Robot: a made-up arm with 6 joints.
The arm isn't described. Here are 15 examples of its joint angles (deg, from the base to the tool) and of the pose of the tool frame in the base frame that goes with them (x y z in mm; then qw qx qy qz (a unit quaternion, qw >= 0)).
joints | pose
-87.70 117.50 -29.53 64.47 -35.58 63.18 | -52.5 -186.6 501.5 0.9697 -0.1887 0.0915 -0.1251
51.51 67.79 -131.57 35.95 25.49 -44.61 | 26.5 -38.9 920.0 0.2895 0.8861 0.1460 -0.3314
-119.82 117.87 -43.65 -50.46 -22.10 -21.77 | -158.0 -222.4 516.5 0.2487 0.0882 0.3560 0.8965
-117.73 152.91 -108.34 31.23 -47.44 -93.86 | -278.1 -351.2 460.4 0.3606 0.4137 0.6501 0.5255
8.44 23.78 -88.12 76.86 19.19 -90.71 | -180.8 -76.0 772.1 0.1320 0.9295 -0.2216 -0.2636
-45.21 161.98 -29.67 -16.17 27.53 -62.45 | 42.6 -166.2 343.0 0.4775 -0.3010 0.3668 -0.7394
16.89 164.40 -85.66 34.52 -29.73 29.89 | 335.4 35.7 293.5 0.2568 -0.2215 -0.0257 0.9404
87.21 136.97 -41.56 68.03 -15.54 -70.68 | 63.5 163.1 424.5 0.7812 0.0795 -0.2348 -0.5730
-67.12 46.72 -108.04 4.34 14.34 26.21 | -85.1 59.5 860.9 0.3158 -0.7731 0.4288 0.3445
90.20 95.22 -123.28 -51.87 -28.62 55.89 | -2.3 179.8 868.1 0.4038 0.6880 0.5685 -0.2009
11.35 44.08 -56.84 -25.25 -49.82 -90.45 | -92.3 -68.8 772.9 0.1045 0.5634 -0.8180 0.0506
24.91 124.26 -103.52 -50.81 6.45 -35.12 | 366.9 101.5 638.5 0.6370 0.4075 -0.5235 -0.3926
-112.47 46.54 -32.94 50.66 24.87 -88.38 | -44.7 2.3 595.2 0.3690 -0.0380 0.5267 0.7649
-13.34 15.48 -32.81 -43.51 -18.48 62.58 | -136.3 -6.0 618.3 0.0266 -0.8113 0.0842 0.5779
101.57 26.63 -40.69 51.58 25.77 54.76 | 5.7 -98.8 623.3 0.3381 -0.2275 0.6178 -0.6725
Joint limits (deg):
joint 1: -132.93..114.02
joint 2: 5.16..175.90
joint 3: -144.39..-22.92
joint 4: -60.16..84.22
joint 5: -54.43..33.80
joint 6: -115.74..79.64
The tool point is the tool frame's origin. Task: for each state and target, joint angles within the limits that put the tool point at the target. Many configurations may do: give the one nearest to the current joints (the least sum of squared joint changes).
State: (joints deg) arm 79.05 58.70 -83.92 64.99 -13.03 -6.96
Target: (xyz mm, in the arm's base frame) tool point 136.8 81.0 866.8
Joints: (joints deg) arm 50.46 87.92 -124.02 56.65 -17.60 -9.01
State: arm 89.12 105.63 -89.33 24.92 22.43 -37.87
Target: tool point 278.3 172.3 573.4
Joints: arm 42.36 119.61 -91.59 20.65 18.99 -40.38
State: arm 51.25 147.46 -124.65 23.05 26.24 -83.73
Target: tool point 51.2 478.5 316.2
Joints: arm 89.49 175.90 -144.39 6.73 23.02 -104.00
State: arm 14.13 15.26 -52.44 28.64 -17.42 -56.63
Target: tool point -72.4 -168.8 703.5
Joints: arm 40.67 23.24 -58.07 28.60 -21.17 -58.86
